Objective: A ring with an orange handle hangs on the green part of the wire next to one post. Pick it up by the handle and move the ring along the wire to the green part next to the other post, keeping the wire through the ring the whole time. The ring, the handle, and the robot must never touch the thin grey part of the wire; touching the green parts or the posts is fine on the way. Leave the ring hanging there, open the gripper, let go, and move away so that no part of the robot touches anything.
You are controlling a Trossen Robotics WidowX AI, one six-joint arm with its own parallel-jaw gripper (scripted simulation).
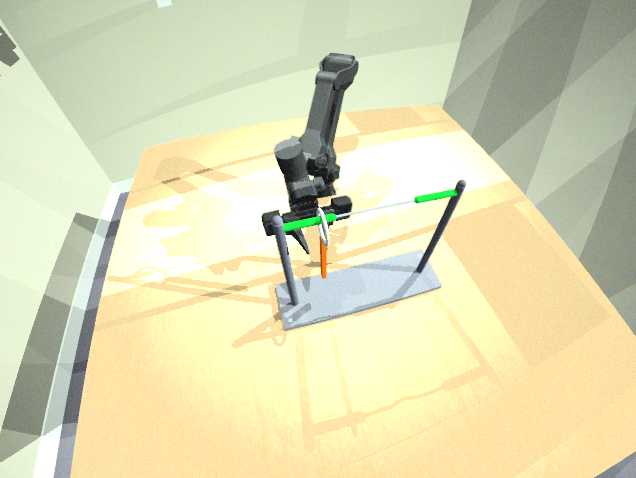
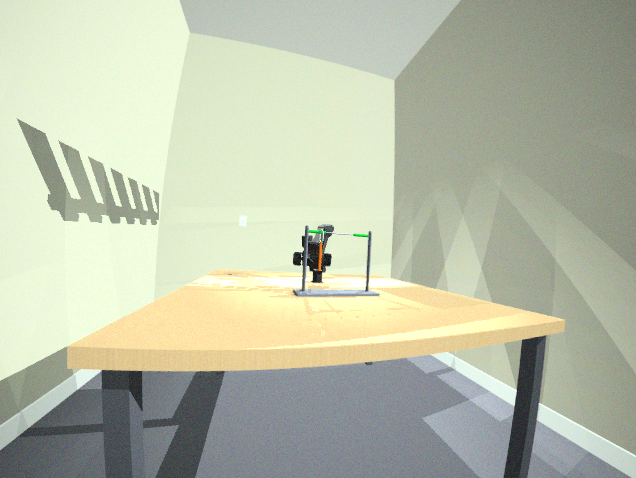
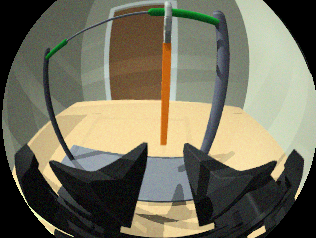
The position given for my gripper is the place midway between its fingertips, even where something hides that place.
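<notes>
My gripper (image 1: 317, 251), visible. Also visible, my gripper (image 3: 165, 147).
</notes>
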